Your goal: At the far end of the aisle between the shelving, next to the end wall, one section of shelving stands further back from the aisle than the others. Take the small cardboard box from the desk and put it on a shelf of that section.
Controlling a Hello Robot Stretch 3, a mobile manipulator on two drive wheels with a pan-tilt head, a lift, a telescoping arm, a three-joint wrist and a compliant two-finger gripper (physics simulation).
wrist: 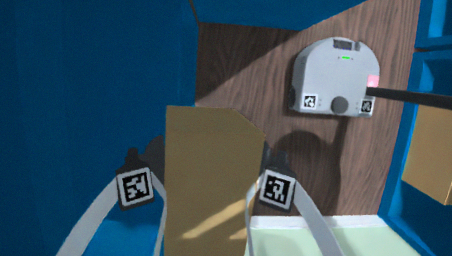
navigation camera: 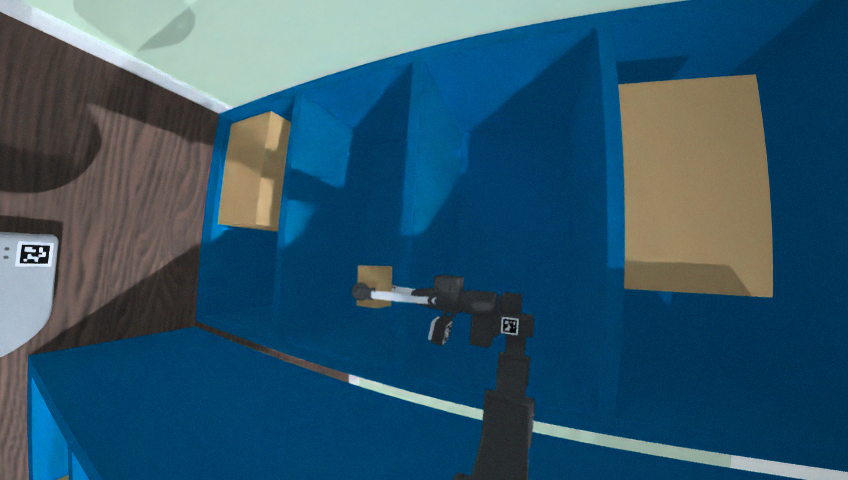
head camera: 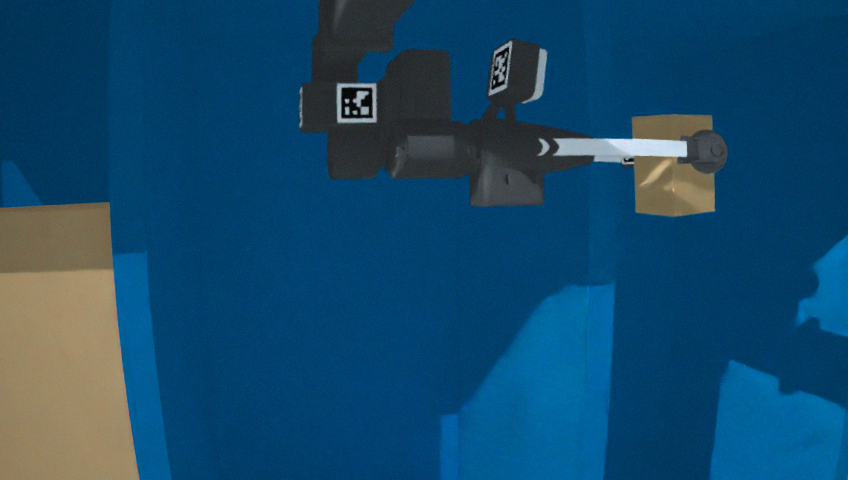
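Where they show: gripper, between the fingertips: [navigation camera: 362,288] [head camera: 700,154]; robot's base, origin of its link: [wrist: 322,99].
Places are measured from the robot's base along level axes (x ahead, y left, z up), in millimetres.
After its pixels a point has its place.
Note:
The small cardboard box [head camera: 672,193] {y -497, x 14, z 964 mm} [navigation camera: 376,273] {y -496, x 18, z 962 mm} [wrist: 205,175] {y -523, x -33, z 972 mm} is held between the fingertips of my gripper [head camera: 702,151] {y -521, x -22, z 910 mm} [navigation camera: 361,291] {y -521, x -22, z 910 mm} [wrist: 209,154] {y -521, x -22, z 910 mm}, which is shut on it. The wrist view shows a rubber tip at each side of the box. In the navigation view, blue shelving [navigation camera: 612,208] {y -603, x 176, z 1425 mm} next to the end wall stands behind the box, which shows between two shelf boards. How far the box is from the back panel, and whether it is inside the shelving, I cannot tell. The desk does not show.
Large cardboard boxes [head camera: 59,356] {y -622, x 155, z 1516 mm} [navigation camera: 696,178] {y -622, x 242, z 1590 mm} [wrist: 430,150] stand in the shelving. A blue panel of neighbouring shelving [navigation camera: 238,410] {y -368, x -302, z 706 mm} is at the lower left in the navigation view. The pale green end wall [navigation camera: 267,35] {y -410, x 650, z 589 mm}, my grey base [navigation camera: 23,297] {y -118, x -109, z 160 mm} [wrist: 330,75] {y -57, x -113, z 159 mm} and wooden floor [navigation camera: 154,148] {y -395, x 395, z 0 mm} show.

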